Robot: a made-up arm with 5 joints. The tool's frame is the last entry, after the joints.
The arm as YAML. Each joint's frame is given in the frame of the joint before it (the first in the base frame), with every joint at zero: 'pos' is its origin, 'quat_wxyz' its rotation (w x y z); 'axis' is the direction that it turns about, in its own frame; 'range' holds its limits. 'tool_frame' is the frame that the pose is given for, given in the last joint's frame.
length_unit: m
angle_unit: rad
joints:
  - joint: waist
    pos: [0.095, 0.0, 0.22]
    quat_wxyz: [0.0, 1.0, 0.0, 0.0]
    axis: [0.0, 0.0, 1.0]
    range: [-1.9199, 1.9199]
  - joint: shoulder
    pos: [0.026, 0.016, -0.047]
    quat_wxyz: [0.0, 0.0, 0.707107, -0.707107]
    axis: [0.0, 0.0, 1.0]
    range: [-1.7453, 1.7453]
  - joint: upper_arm
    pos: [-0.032, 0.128, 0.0]
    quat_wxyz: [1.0, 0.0, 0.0, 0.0]
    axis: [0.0, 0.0, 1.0]
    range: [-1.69, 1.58]
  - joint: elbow
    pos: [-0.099, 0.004, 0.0]
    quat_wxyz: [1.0, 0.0, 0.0, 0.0]
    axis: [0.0, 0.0, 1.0]
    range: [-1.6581, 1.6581]
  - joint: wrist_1
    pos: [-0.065, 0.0, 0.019]
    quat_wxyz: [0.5, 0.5, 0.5, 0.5]
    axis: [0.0, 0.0, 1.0]
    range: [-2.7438, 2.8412]
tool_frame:
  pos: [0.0, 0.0, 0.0]
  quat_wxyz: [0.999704, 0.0, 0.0, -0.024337]
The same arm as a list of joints. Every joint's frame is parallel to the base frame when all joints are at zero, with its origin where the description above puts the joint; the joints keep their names.
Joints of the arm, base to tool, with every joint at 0 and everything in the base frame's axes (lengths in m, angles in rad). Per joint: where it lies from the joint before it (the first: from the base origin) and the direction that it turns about. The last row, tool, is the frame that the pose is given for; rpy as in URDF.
waist: axis 0 0 -1 xyz 0.095 0 0.22
shoulder: axis 0 1 0 xyz 0.026 -0.016 0.047
upper_arm: axis 0 1 0 xyz 0.032 0 0.128
elbow: axis 0 1 0 xyz 0.099 0 0.004
wrist_1: axis -1 0 0 xyz 0.065 0.019 0
tool: xyz 0 0 0 rpy 1.5708 -1.5221 -1.5708
Joint limits (rad, base to tool): -1.9199..1.9199 -1.7453..1.7453 -1.69..1.58 -1.6581..1.6581 -2.7438..2.8412

